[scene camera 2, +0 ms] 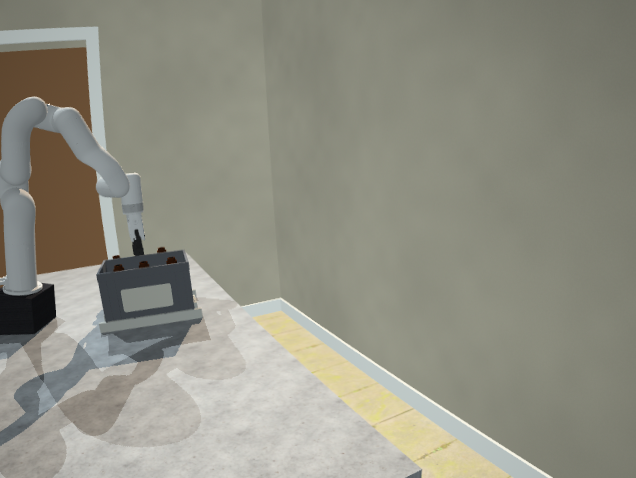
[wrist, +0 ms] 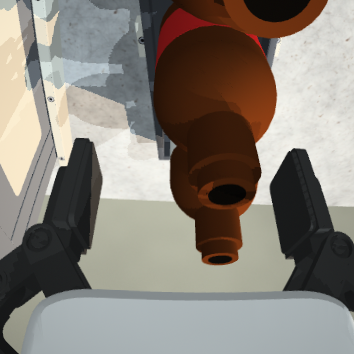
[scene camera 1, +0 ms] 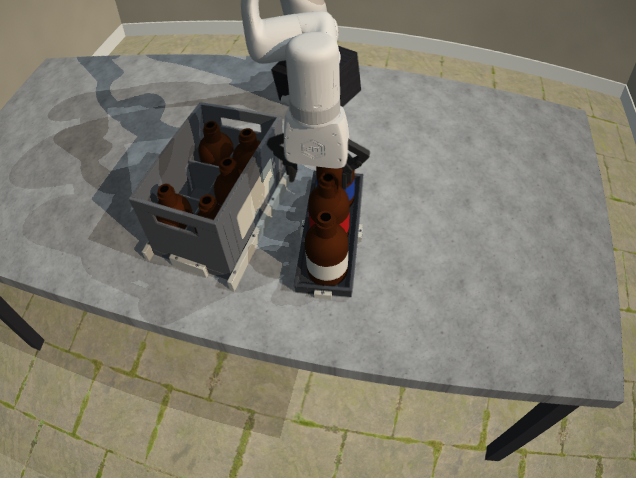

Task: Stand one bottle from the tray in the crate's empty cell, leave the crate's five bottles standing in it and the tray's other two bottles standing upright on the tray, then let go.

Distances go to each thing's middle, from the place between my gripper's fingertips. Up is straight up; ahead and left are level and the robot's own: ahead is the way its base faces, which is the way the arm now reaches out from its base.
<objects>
The red-label bottle [scene camera 1: 328, 196] is 10 mm ahead of my hand, 20 mm to the left of it and 60 mm below it.
</objects>
